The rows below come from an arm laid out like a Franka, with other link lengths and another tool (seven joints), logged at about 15 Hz.
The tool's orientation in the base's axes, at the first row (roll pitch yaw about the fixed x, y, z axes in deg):
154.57, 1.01, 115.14
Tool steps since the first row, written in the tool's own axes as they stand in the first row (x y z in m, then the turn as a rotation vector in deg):
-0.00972, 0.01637, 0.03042, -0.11, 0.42, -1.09
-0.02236, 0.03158, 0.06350, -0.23, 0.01, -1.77
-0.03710, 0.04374, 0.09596, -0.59, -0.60, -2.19
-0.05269, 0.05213, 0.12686, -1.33, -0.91, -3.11
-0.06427, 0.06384, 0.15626, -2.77, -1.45, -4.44
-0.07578, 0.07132, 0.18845, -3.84, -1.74, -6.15
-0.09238, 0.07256, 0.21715, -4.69, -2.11, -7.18
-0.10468, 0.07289, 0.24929, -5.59, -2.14, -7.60
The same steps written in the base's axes. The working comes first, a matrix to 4 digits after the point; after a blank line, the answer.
The tool's axes in the first row as the columns of a matrix, in the base's axes (used below as rounded here):
-0.4248, 0.8143, 0.3955
0.9051, 0.3905, 0.1680
-0.0176, 0.4293, -0.9030

0.02949, 0.00271, -0.02027, -0.04, -0.12, 1.17
0.06033, 0.00276, -0.04339, -0.59, -0.50, 1.61
0.08933, -0.00038, -0.06722, -1.10, -1.14, 1.73
0.11501, -0.00602, -0.09125, -1.41, -2.08, 2.44
0.14109, -0.00699, -0.11257, -1.76, -3.82, 3.44
0.16480, -0.00908, -0.13822, -2.22, -5.19, 4.87
0.18421, -0.01880, -0.16331, -2.57, -6.28, 5.66
0.20242, -0.02440, -0.19197, -2.37, -7.17, 6.04

